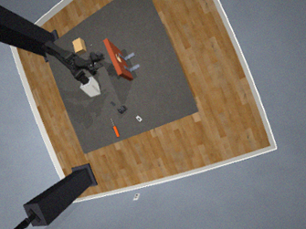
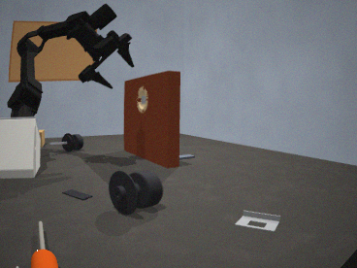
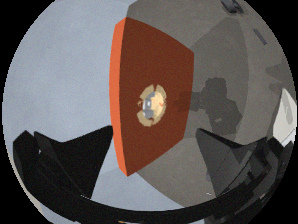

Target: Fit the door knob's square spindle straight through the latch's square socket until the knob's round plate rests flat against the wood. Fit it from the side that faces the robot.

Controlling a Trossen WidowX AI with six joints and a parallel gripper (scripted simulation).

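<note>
Now: hand 110 mm short of the red-brown wooden door panel, 10 mm to the right of it and 120 mm above it. Also, from my hand: dark spool-shaped knob (70 mm behind, 370 mm to the right, 230 mm below); flat dark plate (150 mm behind, 280 mm to the right, 260 mm below); tan block (280 mm behind, 390 mm to the left, 230 mm below).
</note>
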